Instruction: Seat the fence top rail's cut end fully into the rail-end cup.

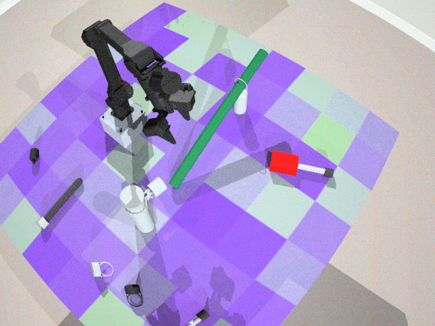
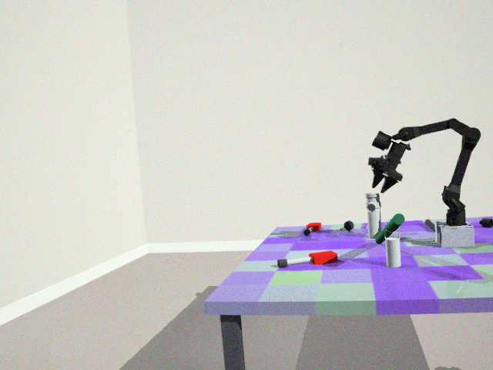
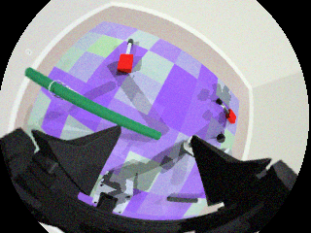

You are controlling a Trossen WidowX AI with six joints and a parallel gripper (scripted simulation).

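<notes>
Right now the white rail-end cup is 1 cm ahead of my gripper tip, 15 cm to the right of it and 9 cm below it. Round my gripper tip: white clip (2 cm behind, 43 cm to the right, 22 cm below); loop cap (31 cm to the left, 13 cm below); black cylinder (54 cm behind, 31 cm to the right, 22 cm below).
</notes>
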